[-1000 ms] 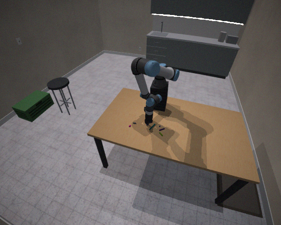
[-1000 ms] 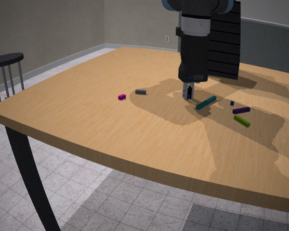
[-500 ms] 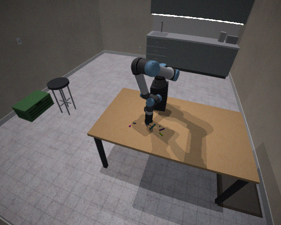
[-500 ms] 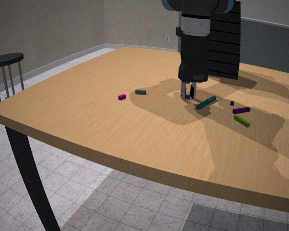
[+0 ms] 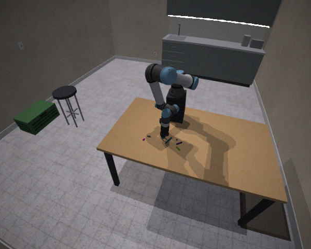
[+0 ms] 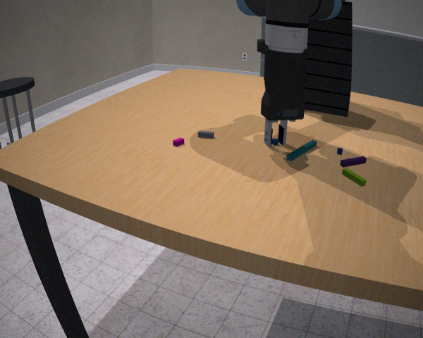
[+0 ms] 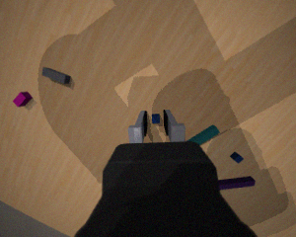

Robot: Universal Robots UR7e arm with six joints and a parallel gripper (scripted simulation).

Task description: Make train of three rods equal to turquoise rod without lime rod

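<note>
My gripper is now 14 cm to the left of the grey rod and 1 cm above it. Also, from my hand: turquoise rod: 2 cm ahead, 6 cm to the left, 1 cm below; lime rod: 11 cm ahead, 15 cm to the left, 1 cm below; purple rod: 5 cm ahead, 16 cm to the left, 1 cm below.
</note>
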